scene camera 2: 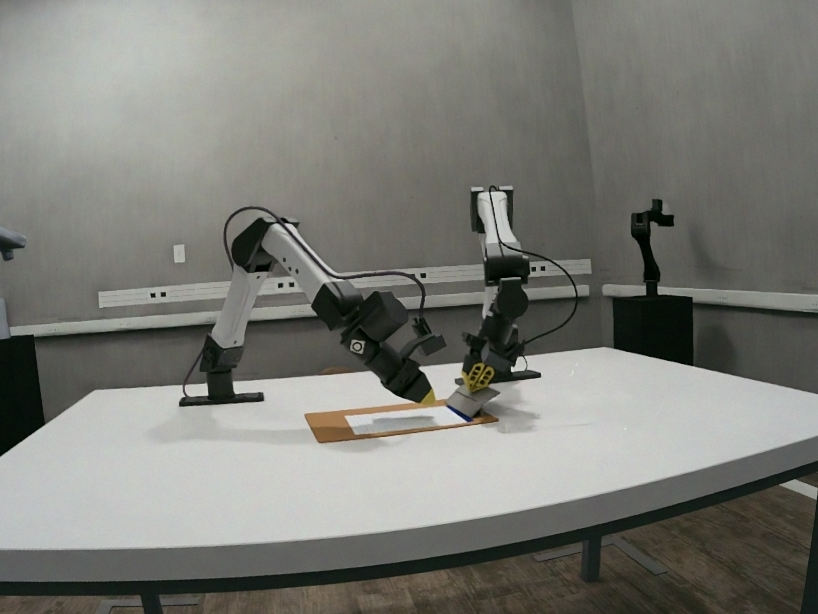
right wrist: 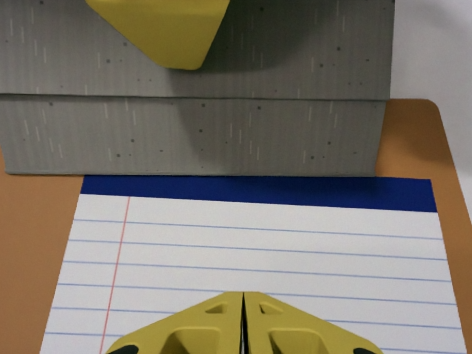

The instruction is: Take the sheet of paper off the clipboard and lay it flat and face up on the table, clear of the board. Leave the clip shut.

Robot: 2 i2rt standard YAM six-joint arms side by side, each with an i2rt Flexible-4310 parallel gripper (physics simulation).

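The brown clipboard (scene camera 2: 328, 428) (right wrist: 35, 240) lies on the table. The lined white sheet (scene camera 2: 360, 422) (right wrist: 250, 260), with a blue top band, lies flat and face up on it, and the band's upper edge meets the grey clip (scene camera 2: 465, 401) (right wrist: 280, 137). How far it runs under the clip is hidden. My left gripper (scene camera 2: 473, 389) is at the clip's raised plate, its fingers together; one yellow finger shows over the plate in the right wrist view. Whether it touches the plate is unclear. My right gripper (scene camera 2: 429, 400) (right wrist: 242, 305) is shut and empty, above the sheet near its blue end.
The white table (scene camera 2: 264, 489) extends around the board. The two arm bases (scene camera 2: 221, 398) (scene camera 2: 528, 376) stand at the table's back. A black pedestal (scene camera 2: 652, 327) with another small arm (scene camera 2: 649, 257) stands behind the table at the right.
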